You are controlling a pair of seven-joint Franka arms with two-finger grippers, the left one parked.
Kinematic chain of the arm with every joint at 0, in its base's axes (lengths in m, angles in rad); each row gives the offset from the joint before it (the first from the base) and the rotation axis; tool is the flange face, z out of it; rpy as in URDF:
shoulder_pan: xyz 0 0 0.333 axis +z
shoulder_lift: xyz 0 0 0 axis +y
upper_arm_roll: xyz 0 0 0.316 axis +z
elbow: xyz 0.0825 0 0 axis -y
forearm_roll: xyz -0.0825 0 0.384 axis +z
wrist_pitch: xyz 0 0 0 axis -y
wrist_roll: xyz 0.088 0 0 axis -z
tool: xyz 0 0 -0.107 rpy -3.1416 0 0
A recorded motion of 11 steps. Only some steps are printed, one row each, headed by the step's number.
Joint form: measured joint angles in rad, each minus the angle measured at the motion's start. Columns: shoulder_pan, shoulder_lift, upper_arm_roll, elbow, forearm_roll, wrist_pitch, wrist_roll.
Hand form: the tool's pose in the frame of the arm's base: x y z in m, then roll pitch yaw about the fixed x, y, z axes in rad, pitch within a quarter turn. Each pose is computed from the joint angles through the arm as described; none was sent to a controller.
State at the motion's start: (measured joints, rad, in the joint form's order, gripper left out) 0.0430 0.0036 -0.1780 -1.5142 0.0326 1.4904 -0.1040
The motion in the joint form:
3: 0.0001 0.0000 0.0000 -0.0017 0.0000 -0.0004 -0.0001
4: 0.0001 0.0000 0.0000 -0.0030 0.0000 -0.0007 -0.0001
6: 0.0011 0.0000 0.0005 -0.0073 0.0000 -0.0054 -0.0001
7: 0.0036 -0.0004 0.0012 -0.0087 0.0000 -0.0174 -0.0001
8: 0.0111 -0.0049 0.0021 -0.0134 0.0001 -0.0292 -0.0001
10: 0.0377 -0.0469 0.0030 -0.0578 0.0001 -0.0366 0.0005
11: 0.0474 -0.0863 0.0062 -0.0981 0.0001 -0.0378 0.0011
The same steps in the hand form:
3: 0.5432 -0.0698 0.6413 -3.1068 0.0259 -0.0282
4: 0.5432 -0.0698 0.6407 -3.1066 0.0275 -0.0282
6: 0.5427 -0.0689 0.6383 -3.1057 0.0365 -0.0265
7: 0.5415 -0.0669 0.6369 -3.1042 0.0494 -0.0229
8: 0.5393 -0.0623 0.6362 -3.1020 0.0613 -0.0140
10: 0.5267 -0.0482 0.6373 -3.0937 0.0709 0.0139
11: 0.5145 -0.0422 0.6390 -3.0869 0.0729 0.0272

